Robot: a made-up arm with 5 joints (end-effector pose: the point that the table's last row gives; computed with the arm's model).
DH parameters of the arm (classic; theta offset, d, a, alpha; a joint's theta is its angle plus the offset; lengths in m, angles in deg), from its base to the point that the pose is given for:
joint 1: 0 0.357 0 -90
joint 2: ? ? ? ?
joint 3: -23.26 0 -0.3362 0
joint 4: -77.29 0 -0.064 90
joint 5: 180 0.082 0 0
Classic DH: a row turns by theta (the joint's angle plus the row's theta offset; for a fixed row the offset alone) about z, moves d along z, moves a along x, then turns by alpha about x.
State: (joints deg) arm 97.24 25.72 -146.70 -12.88 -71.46
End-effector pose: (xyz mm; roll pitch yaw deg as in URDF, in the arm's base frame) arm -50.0 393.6 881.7 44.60 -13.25 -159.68
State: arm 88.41 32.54 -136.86 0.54 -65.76
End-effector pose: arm 14.5 524.1 763.2 74.93 -23.50 -175.46
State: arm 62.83 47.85 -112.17 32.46 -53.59
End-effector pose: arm 285.6 556.4 368.9 153.42 -18.26 120.77
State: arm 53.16 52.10 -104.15 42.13 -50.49
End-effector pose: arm 353.8 472.2 252.0 172.31 -6.30 104.07
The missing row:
joint 2: -79.46 0 0.235 0
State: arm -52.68 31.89 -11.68 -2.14 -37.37
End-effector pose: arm 91.0 -119.4 99.3 -168.80 14.26 -13.90
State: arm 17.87 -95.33 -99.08 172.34 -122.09
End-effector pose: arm -282.9 -91.2 625.6 161.03 11.52 138.03
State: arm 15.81 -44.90 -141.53 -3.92 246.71
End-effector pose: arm -308.5 -87.4 937.7 -9.53 -4.08 82.86
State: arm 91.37 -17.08 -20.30 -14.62 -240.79
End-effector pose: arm -8.0 335.1 374.8 -131.82 22.62 -17.62
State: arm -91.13 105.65 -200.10 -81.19 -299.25
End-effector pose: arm -9.4 -474.4 439.1 -3.80 -2.12 149.69
